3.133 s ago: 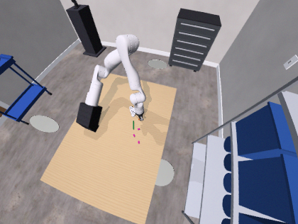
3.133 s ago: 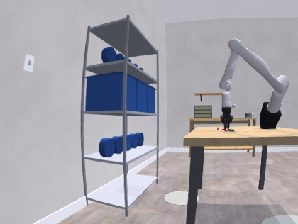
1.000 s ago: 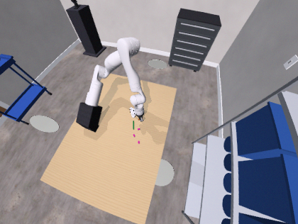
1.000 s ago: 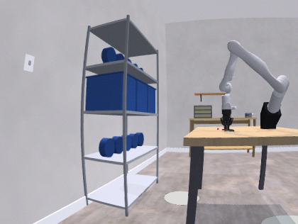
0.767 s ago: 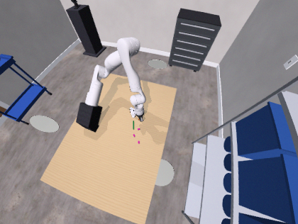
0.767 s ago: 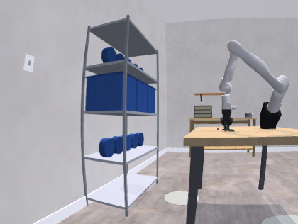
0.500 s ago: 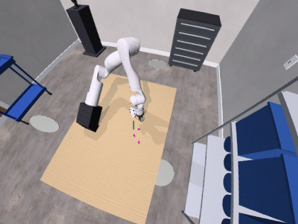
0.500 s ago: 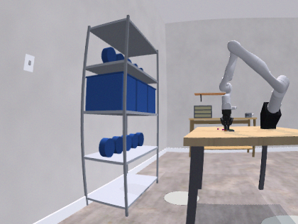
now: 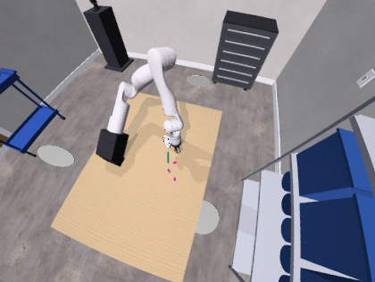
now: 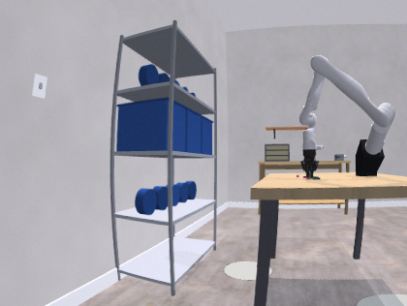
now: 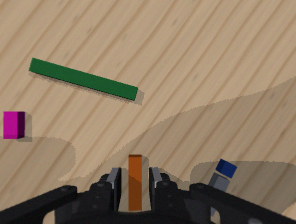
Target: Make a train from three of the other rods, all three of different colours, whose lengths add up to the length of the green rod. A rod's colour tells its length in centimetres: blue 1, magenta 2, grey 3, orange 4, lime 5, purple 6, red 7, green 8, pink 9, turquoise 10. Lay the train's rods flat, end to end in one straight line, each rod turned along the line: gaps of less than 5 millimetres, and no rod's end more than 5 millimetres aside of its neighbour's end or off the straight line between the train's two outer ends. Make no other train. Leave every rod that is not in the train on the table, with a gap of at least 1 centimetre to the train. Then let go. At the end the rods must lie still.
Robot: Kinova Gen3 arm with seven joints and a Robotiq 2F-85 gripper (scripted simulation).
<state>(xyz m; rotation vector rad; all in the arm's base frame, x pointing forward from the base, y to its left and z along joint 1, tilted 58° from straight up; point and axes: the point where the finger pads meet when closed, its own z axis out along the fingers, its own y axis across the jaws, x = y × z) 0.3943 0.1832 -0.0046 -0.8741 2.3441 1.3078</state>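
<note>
Now: the orange rod 10 mm below my hand. Also, from my hand: grey rod: 50 mm to the left, 30 mm behind, 10 mm below; small blue rod: 50 mm to the left, 50 mm behind, 10 mm below; green rod: 80 mm to the right, 40 mm behind, 10 mm below.
</note>
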